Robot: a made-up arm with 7 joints.
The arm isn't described. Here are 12 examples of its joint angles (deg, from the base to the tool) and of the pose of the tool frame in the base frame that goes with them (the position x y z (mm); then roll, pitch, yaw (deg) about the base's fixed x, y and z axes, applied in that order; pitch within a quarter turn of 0, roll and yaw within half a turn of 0).
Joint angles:
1: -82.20 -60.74 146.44 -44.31 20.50 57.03 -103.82
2: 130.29 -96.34 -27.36 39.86 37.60 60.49 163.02
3: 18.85 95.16 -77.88 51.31 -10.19 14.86 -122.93
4: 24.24 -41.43 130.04 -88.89 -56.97 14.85 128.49
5: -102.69 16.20 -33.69 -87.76 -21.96 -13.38 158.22
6: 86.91 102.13 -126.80 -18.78 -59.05 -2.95 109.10
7: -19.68 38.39 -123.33 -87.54 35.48 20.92 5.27
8: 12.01 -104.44 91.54 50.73 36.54 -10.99 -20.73
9: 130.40 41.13 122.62 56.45 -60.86 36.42 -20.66
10: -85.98 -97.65 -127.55 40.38 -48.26 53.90 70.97
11: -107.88 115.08 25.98 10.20 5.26 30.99 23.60
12: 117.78 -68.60 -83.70 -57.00 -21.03 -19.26 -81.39
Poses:
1: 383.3 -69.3 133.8 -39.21 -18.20 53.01
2: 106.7 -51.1 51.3 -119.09 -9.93 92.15
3: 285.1 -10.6 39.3 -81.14 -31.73 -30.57
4: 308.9 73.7 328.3 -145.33 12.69 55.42
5: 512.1 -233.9 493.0 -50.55 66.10 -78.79
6: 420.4 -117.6 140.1 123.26 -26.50 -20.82
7: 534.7 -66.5 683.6 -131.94 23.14 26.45
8: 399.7 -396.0 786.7 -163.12 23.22 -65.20
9: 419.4 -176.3 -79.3 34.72 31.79 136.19
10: 97.0 -52.4 621.5 13.75 -36.67 -122.36
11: 600.2 -310.5 694.0 -140.86 -13.69 -52.69
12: 363.2 -81.6 584.3 135.76 22.30 137.12
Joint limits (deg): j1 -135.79..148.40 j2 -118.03..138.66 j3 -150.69..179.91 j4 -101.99..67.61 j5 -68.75..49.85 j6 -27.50..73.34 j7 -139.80..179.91
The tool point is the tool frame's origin. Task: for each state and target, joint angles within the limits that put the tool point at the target. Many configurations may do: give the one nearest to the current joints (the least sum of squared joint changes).
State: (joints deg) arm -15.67 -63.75 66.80 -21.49 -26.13 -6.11 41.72
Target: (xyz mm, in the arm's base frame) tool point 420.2 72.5 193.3
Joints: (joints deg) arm -63.87 -52.56 90.29 -1.40 -41.09 -10.81 26.90
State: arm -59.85 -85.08 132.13 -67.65 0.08 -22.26 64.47
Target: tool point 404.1 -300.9 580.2
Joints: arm -53.29 -99.09 137.43 -99.53 10.87 -24.64 63.95
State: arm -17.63 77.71 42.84 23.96 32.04 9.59 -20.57
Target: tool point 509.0 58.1 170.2
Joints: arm -21.91 69.20 20.66 4.45 42.63 5.19 -17.82
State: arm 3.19 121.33 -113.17 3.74 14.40 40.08 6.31
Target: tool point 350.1 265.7 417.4
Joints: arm 5.37 102.53 -103.03 -15.32 -15.98 39.51 6.38
